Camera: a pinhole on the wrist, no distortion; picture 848 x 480 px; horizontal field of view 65.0 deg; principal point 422.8 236.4 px. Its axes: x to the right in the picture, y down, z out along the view. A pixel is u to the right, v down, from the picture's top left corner.
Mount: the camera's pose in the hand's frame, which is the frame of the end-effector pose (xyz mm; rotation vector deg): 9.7 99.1 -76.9 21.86 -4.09 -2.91
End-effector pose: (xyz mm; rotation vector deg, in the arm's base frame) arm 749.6 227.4 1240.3 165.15 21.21 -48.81
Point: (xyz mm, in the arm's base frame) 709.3 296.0 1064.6
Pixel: 645 45
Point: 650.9 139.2 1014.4
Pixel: 503 399
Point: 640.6 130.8 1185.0
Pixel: 184 355
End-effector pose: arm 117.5 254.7 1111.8 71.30 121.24 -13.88
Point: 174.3 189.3 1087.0
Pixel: 258 127
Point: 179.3 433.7 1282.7
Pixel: behind the camera
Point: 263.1 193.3 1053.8
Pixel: 264 423
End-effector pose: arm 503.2 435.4 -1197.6 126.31 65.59 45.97
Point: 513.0 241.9 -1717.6
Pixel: 139 60
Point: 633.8 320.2 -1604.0
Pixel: 289 163
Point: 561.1 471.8 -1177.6
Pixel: 797 64
